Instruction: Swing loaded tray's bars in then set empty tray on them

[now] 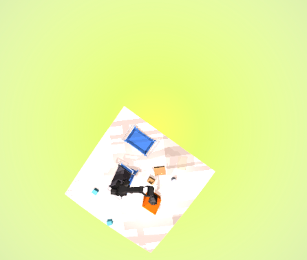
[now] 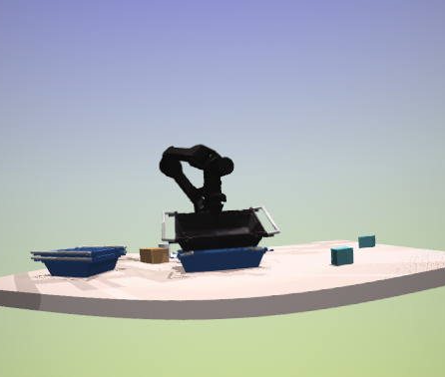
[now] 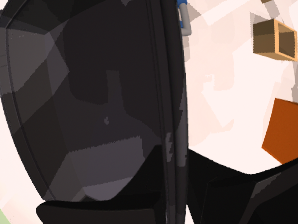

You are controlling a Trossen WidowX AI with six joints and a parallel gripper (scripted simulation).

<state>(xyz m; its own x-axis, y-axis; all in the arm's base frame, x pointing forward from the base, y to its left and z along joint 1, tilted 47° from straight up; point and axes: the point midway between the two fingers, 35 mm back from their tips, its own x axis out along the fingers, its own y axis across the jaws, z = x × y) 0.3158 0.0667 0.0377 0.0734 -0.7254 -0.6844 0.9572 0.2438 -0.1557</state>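
My gripper tip is now 8 cm short of the black tray and 2 cm to the right of it. Also, from my gripper tip: small grey cylinder 39 cm behind, 32 cm to the right, 11 cm below; box 19 cm behind, 30 cm to the right, 11 cm below.
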